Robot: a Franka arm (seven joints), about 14 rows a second.
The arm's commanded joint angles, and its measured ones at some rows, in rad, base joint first. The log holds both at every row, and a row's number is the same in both.
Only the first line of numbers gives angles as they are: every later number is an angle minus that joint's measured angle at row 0.
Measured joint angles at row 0:
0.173, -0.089, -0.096, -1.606, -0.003, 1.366, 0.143
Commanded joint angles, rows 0 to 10:
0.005, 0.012, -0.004, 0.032, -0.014, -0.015, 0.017
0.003, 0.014, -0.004, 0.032, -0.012, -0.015, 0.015
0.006, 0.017, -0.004, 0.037, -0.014, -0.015, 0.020
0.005, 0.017, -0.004, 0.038, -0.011, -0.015, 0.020
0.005, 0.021, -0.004, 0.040, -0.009, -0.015, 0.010
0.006, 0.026, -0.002, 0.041, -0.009, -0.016, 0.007
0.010, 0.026, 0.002, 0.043, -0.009, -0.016, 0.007
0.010, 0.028, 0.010, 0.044, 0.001, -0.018, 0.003
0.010, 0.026, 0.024, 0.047, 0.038, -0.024, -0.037
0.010, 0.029, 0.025, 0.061, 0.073, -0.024, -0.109
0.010, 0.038, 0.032, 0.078, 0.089, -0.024, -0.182
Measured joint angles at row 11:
0.004, 0.011, 0.025, 0.018, 0.047, -0.002, -0.071
